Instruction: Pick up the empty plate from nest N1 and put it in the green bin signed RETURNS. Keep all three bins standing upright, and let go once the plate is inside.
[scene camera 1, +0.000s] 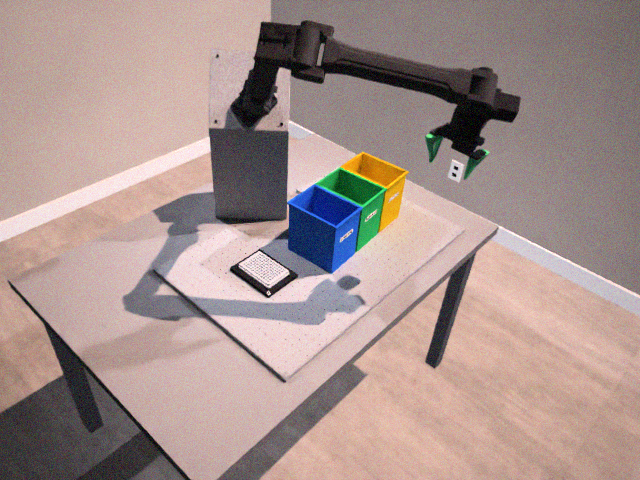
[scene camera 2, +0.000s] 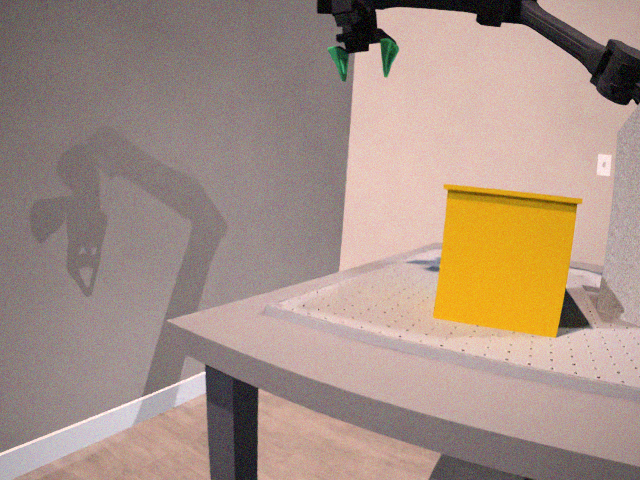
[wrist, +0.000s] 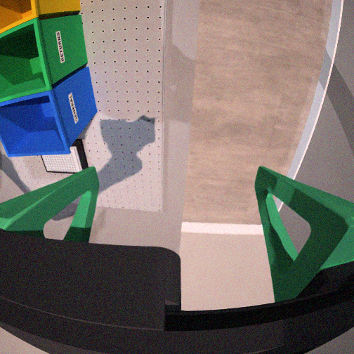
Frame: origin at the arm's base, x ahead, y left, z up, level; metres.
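Where they show: gripper, fingertip midpoint: (scene camera 1: 448, 170) (scene camera 2: 364, 79); arm's base, link origin: (scene camera 1: 254, 104).
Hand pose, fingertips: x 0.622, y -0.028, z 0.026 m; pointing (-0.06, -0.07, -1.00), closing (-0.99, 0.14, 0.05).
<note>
Things, the pixels of their top centre, and the offset from my fingertips. Level surfaces: height alone.
- white well plate, top centre: (scene camera 1: 263, 267) dx -0.401, dy -0.224, dz -0.376 m
- black nest, top centre: (scene camera 1: 263, 270) dx -0.401, dy -0.224, dz -0.387 m
- green bin, top centre: (scene camera 1: 350, 186) dx -0.305, dy +0.091, dz -0.222 m
- blue bin, top centre: (scene camera 1: 324, 204) dx -0.317, dy -0.039, dz -0.222 m
- yellow bin, top centre: (scene camera 2: 511, 192) (scene camera 1: 374, 169) dx -0.292, dy +0.221, dz -0.222 m
- perforated board, surface height: dz -0.402 m
- grey table, surface height: dz -0.415 m
A white well plate (scene camera 1: 264, 268) (wrist: 62, 163) lies flat in a black nest (scene camera 1: 268, 292) (wrist: 81, 154) on the pegboard, beside the blue bin. The green bin (scene camera 1: 371, 218) (wrist: 64, 47), signed RETURNS, stands upright between the blue bin (scene camera 1: 323, 235) (wrist: 75, 107) and the yellow bin (scene camera 1: 392, 198) (scene camera 2: 505, 260) (wrist: 59, 7). My gripper (scene camera 1: 448, 169) (scene camera 2: 364, 79) (wrist: 176, 175) is open and empty. It hangs high in the air, out beyond the bins and far from the plate. In the wrist view the plate shows at the left, partly behind the blue bin.
The bins stand in a row on a perforated board (scene camera 1: 289, 341) (scene camera 2: 361, 310) (wrist: 127, 60) that lies on the grey table (scene camera 1: 170, 372) (scene camera 2: 310, 356). The arm's pedestal (scene camera 1: 250, 175) rises behind the nest and bins. Walls stand behind the table.
</note>
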